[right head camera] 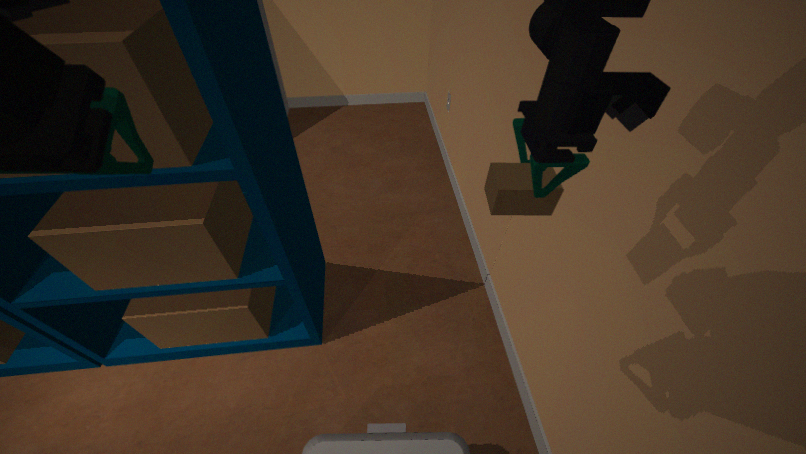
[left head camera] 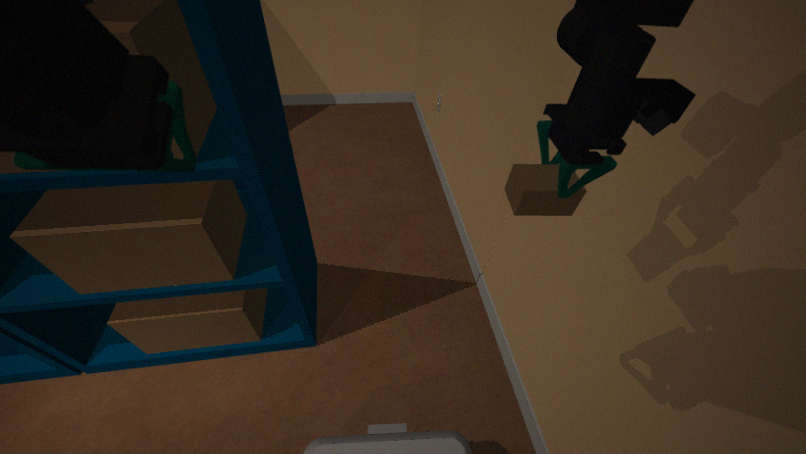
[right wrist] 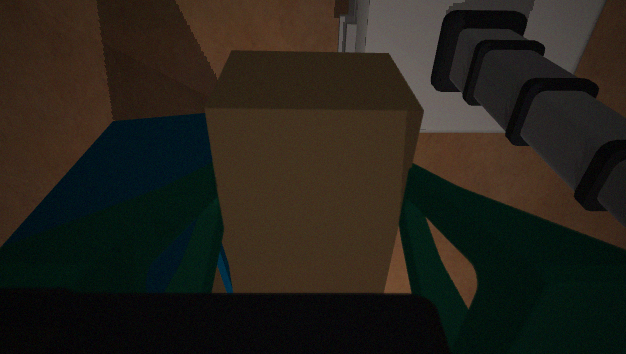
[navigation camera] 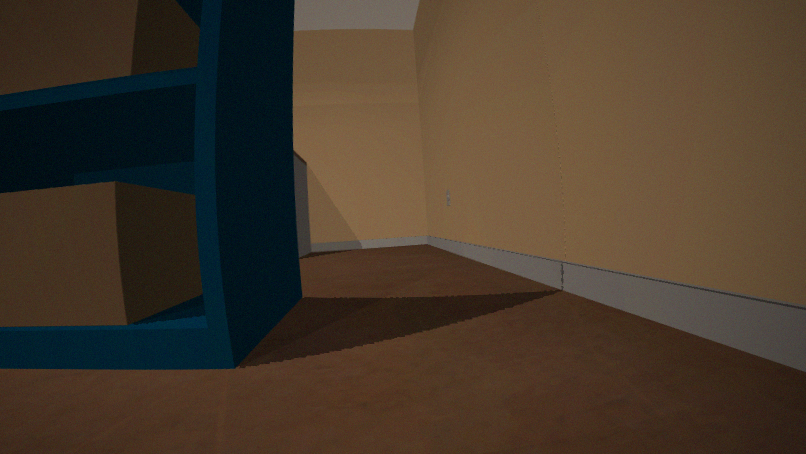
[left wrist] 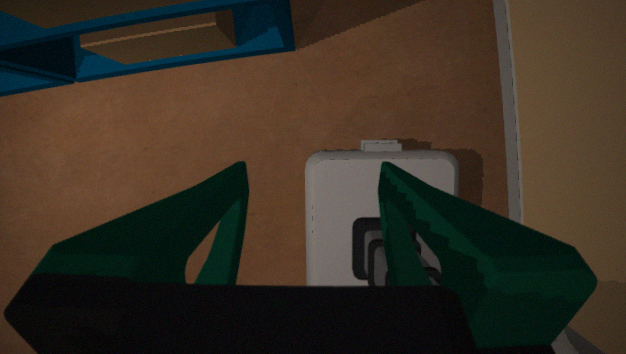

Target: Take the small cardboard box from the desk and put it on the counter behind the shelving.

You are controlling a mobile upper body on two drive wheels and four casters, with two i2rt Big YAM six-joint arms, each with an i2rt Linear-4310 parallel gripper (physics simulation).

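Places are measured from the left arm's base along level axes (x back, y right, z up), in centimetres.
Where they show: left gripper, fingertip midpoint: point(right head camera: 123, 166) point(left head camera: 163, 163) point(left wrist: 313, 176); right gripper, fingertip midpoint: point(right head camera: 532, 182) point(left head camera: 554, 183) point(right wrist: 311, 175).
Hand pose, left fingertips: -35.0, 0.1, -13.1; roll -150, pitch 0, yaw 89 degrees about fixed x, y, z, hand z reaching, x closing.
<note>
Each offset is from my left fingertips to the top centre of the thing, as dx, dy, dz. "spot": to the spot under its first point.
The small cardboard box {-11.6, +44.0, -10.5} point(left head camera: 524, 179) point(right head camera: 504, 177) point(right wrist: 310, 200) is held in the air beside the right wall. My right gripper point(left head camera: 555, 181) point(right head camera: 531, 180) point(right wrist: 311, 175) is shut on it, one green finger on each side. My left gripper point(left head camera: 107, 166) point(left wrist: 313, 176) is partly open and empty, in front of the blue shelving point(left head camera: 250, 124) point(right head camera: 253, 124) point(left wrist: 260, 37) point(right wrist: 140, 160) point(navigation camera: 253, 169). In the navigation view, a narrow pale end of what looks like the counter point(navigation camera: 302, 205) shows behind the shelving; its top is mostly hidden. The desk does not show.
Larger cardboard boxes {spot: -34.8, -44.6, -57.9} point(left head camera: 146, 253) point(right head camera: 157, 253) point(navigation camera: 56, 253) stand on the shelves. A floor passage point(left head camera: 372, 186) point(navigation camera: 383, 270) runs between the shelving's end panel and the right wall point(left head camera: 592, 315) point(navigation camera: 648, 140). My pale base point(left head camera: 386, 444) point(left wrist: 332, 200) shows low in the left head view.
</note>
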